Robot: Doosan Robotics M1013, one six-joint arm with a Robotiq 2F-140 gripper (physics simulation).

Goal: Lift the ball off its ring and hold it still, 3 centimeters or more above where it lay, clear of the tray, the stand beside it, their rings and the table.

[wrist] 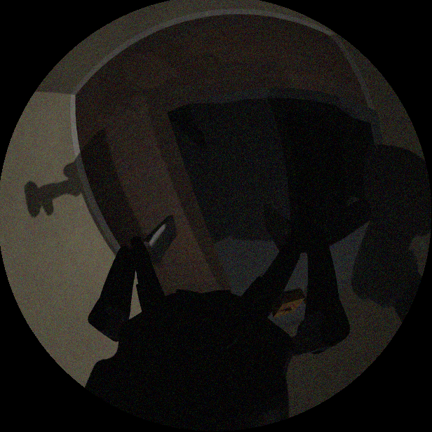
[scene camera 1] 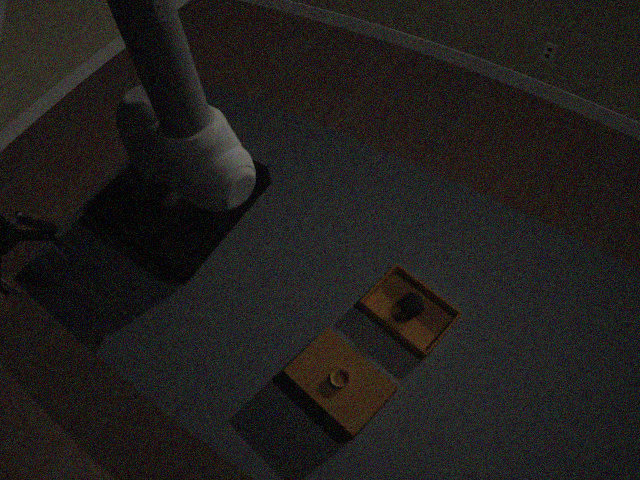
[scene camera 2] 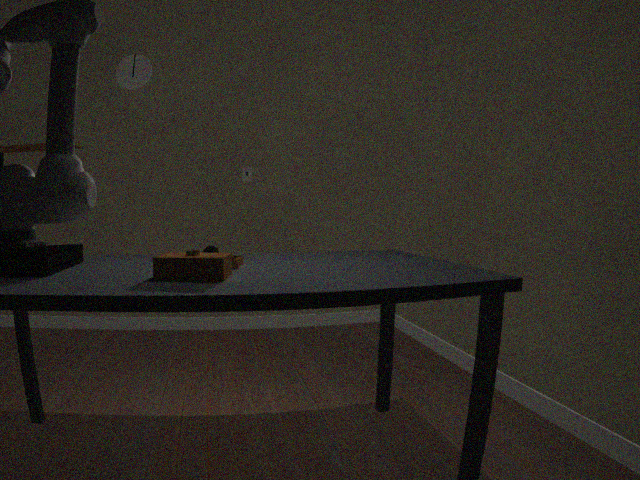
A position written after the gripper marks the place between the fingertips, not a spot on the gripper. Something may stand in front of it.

In view: the gripper [wrist: 217, 219], a stand [scene camera 1: 347, 388] and an orange-brown tray [scene camera 1: 422, 333].
The stand is seen too in scene camera 2 [scene camera 2: 191, 266].
